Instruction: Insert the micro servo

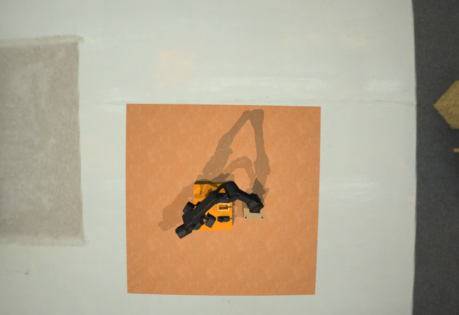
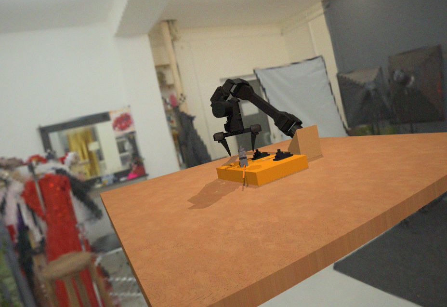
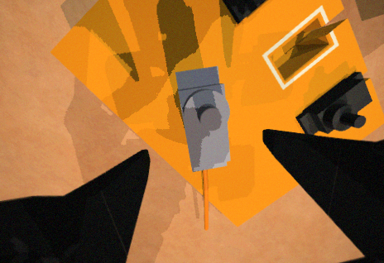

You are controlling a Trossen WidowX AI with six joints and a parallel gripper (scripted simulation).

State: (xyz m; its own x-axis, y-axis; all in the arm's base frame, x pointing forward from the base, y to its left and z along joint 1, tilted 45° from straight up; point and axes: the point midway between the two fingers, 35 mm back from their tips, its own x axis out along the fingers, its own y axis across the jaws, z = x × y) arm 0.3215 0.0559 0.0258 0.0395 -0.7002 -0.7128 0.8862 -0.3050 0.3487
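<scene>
My gripper tip is now 70 mm above the orange deck, 20 mm past it and 10 mm to the right of it.
</scene>
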